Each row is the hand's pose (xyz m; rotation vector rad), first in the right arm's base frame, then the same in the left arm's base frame.
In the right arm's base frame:
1: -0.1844 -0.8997 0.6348 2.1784 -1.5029 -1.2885
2: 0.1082 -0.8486 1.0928 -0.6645 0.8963 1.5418
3: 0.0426 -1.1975 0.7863 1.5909 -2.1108 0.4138
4: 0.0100 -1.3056 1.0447 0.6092 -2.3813 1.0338
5: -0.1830 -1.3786 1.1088 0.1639 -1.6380 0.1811
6: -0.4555 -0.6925 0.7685 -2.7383 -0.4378 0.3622
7: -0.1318 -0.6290 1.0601 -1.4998 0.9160 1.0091
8: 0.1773 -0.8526 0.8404 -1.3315 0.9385 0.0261
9: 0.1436 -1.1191 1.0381 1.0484 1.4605 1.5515
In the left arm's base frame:
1: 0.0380 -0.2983 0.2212 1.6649 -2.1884 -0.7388
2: 0.3191 -0.1450 0.6633 -0.8358 1.2590 0.8472
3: 0.1022 -0.5413 0.5374 0.7797 -2.1495 0.8262
4: 0.0223 -0.4821 0.8013 -0.1911 -2.0772 1.4087
5: -0.1830 -0.4300 0.8440 -0.6255 -1.6594 0.2516
6: -0.1084 0.0354 0.1816 2.9977 -0.2899 -0.1757
7: 0.2069 0.1025 0.4815 -1.6305 1.4172 0.3441
8: 0.3799 -0.3019 0.4628 -1.5224 1.1678 -0.6904
9: 0.2267 -0.3947 0.7442 0.8740 1.3081 0.8390

